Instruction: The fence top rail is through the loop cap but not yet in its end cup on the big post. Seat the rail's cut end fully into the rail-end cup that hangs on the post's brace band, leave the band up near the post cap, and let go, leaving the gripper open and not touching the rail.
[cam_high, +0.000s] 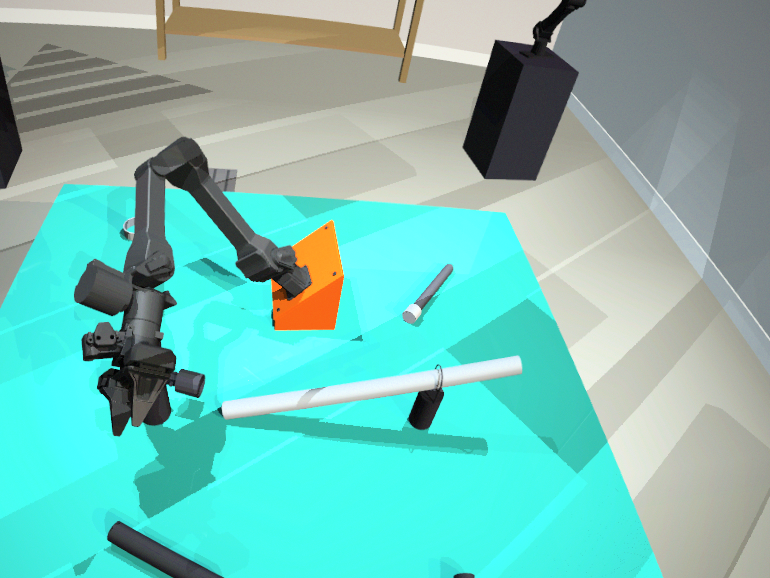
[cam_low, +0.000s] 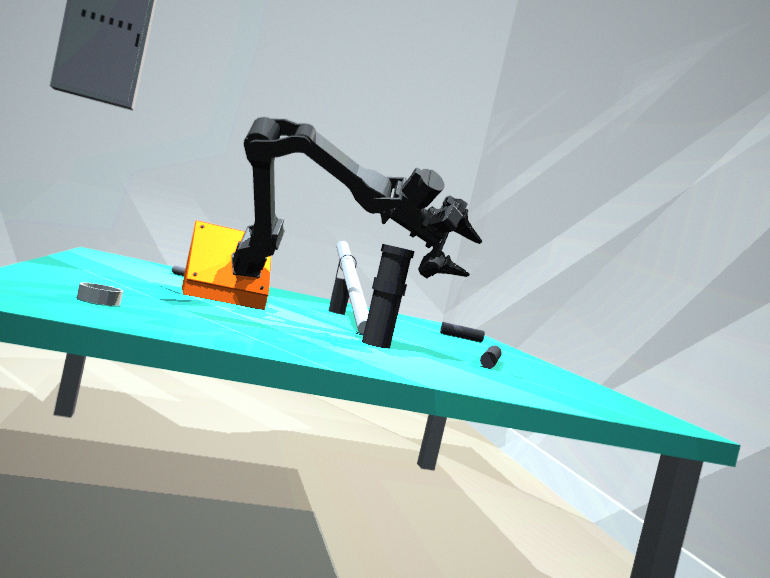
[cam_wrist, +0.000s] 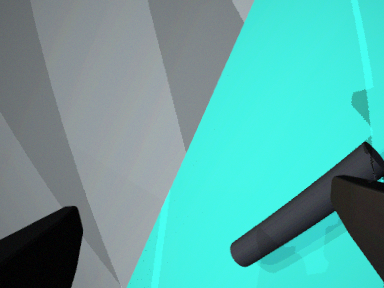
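My gripper tip is 15 cm past the dark rail-end cup, 10 cm above it and 7 cm to the right of it. From my gripper tip the other things lie so: short dark post (52 cm to the left, 11 cm below, 9 cm behind); dark pipe (20 cm below, 11 cm ahead, 2 cm to the left).
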